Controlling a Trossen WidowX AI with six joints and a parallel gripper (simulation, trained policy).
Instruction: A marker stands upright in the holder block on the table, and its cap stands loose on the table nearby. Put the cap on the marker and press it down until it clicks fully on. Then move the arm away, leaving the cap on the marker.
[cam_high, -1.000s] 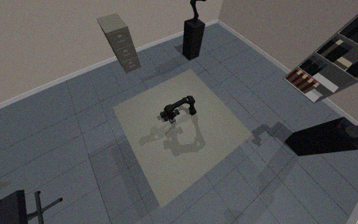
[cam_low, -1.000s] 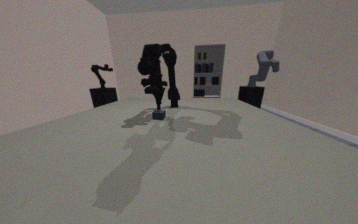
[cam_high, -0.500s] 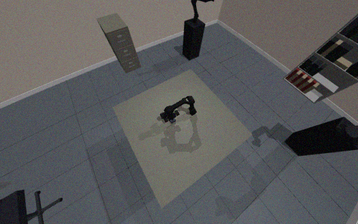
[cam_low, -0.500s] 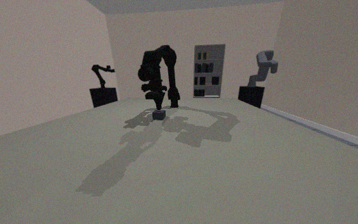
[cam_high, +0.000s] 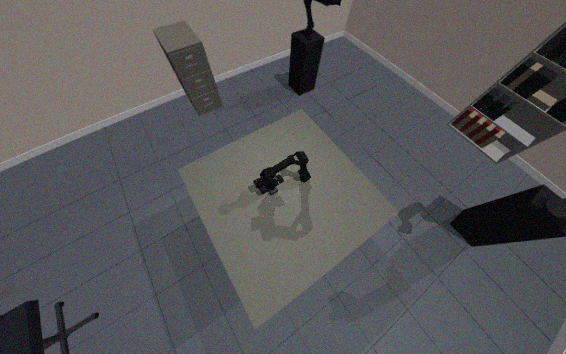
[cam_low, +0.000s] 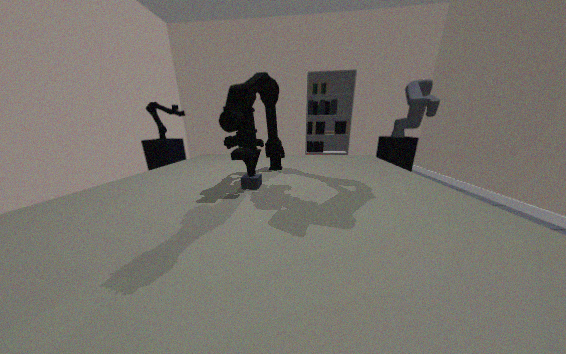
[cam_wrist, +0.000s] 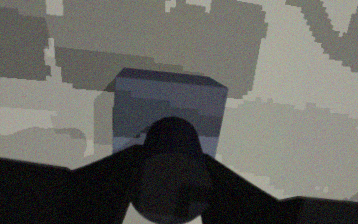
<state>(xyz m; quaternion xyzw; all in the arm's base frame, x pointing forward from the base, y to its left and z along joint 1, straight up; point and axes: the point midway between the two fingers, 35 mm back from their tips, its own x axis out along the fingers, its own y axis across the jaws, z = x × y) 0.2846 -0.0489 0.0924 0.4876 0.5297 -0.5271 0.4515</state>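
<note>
Right now the dark marker is 10 mm above my gripper tip. The rest, counted from my gripper tip: grey holder block (40 mm below); then dark cap (10 mm to the right, 10 mm above).
</note>
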